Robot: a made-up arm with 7 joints. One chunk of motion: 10 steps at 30 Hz.
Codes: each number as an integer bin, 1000 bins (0 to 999) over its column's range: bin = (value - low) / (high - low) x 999, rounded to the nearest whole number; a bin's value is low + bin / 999 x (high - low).
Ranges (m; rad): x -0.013..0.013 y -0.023..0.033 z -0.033..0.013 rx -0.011..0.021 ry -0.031..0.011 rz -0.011..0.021
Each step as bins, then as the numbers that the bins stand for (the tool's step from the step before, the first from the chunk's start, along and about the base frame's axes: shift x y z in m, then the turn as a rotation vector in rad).
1 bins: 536 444 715 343 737 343
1 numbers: 0.00095 0.00189 -0.00008 -0.00001 -0.00002 -0.00001
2 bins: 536 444 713 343 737 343
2 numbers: 0.00095 0.00189 -0.00017 -0.00001 -0.00002 -0.00001
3 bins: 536 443 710 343 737 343
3 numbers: 0.00095 0.00183 -0.00031 -0.00001 -0.00002 -0.00001
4 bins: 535 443 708 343 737 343
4 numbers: 0.00092 0.00183 -0.00040 -0.00001 -0.00002 -0.00001
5 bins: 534 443 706 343 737 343
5 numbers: 0.00090 0.00183 -0.00049 -0.00001 -0.00002 -0.00001
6 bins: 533 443 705 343 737 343
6 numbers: 0.00087 0.00183 -0.00054 -0.00001 -0.00002 -0.00001
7 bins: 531 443 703 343 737 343
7 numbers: 0.00082 0.00183 -0.00063 -0.00001 -0.00002 -0.00001
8 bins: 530 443 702 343 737 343
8 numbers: 0.00079 0.00183 -0.00068 -0.00001 -0.00002 -0.00001
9 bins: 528 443 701 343 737 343
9 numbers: 0.00074 0.00183 -0.00072 -0.00001 -0.00002 -0.00001
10 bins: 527 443 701 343 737 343
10 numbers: 0.00072 0.00183 -0.00072 -0.00001 -0.00002 -0.00001
